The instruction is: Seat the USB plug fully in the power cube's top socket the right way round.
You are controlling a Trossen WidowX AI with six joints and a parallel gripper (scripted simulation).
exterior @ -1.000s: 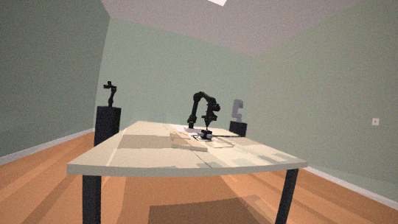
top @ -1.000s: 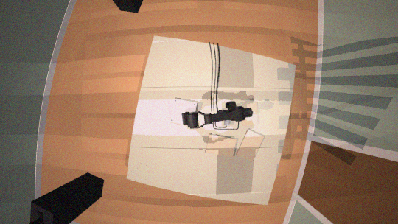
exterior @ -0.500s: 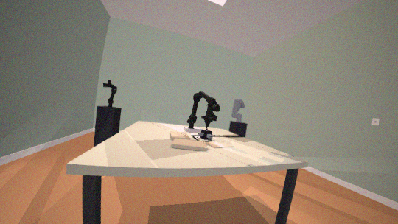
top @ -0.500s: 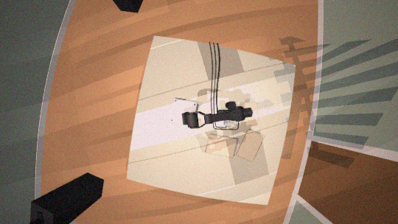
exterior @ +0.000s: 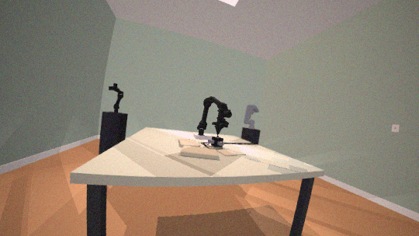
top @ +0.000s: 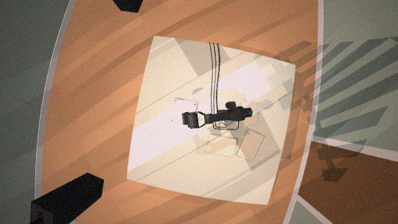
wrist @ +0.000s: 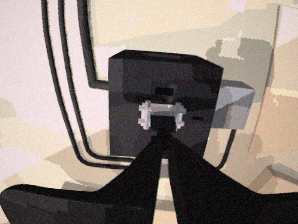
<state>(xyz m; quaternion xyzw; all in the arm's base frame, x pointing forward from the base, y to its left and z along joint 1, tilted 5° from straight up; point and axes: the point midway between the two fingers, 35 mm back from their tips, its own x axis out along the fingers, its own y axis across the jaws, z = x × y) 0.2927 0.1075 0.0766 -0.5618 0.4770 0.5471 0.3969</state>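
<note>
Now: the USB plug 1 cm below my gripper tip.
</note>
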